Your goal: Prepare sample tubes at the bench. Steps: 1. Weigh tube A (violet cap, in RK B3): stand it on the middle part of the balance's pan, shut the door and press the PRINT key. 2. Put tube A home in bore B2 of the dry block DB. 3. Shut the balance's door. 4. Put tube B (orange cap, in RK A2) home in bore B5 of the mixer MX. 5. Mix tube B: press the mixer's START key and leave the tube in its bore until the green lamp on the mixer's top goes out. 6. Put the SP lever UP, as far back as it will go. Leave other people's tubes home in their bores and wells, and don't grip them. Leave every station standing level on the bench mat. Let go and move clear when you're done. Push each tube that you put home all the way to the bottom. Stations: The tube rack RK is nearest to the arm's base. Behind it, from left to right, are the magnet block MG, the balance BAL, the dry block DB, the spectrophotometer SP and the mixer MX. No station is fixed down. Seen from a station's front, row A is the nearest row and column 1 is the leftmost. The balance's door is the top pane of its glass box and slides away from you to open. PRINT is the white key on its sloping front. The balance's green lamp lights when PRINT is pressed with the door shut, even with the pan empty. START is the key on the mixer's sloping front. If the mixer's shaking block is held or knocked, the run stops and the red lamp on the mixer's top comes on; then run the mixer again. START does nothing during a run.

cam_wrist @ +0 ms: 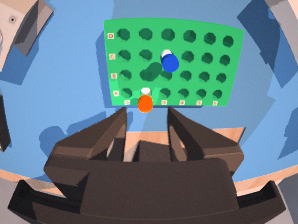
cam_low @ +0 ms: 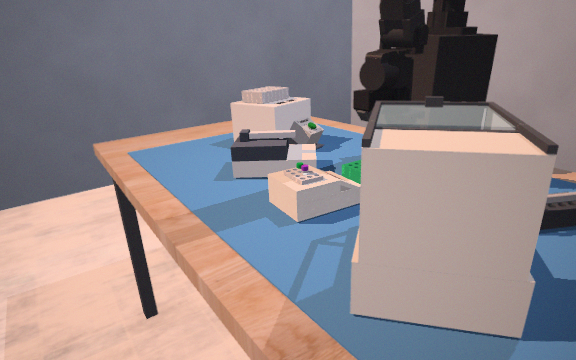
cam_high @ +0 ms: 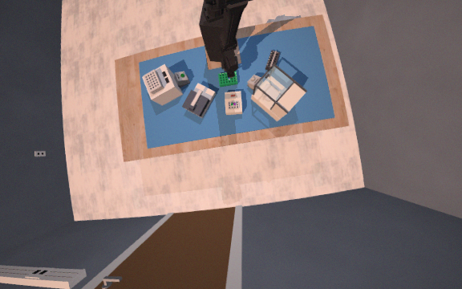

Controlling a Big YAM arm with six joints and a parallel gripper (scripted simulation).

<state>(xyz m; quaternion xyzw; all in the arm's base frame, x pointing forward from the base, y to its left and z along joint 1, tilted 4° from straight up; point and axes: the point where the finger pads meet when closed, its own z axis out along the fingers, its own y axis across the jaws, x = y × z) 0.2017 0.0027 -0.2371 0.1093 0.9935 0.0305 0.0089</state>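
Now: the orange-capped tube 40 mm below my hand. Also, from my hand: dry block 210 mm ahead, 60 mm to the right, 40 mm below; then rack 20 mm ahead, 30 mm to the right, 50 mm below; then blue-capped tube 40 mm ahead, 30 mm to the right, 40 mm below.
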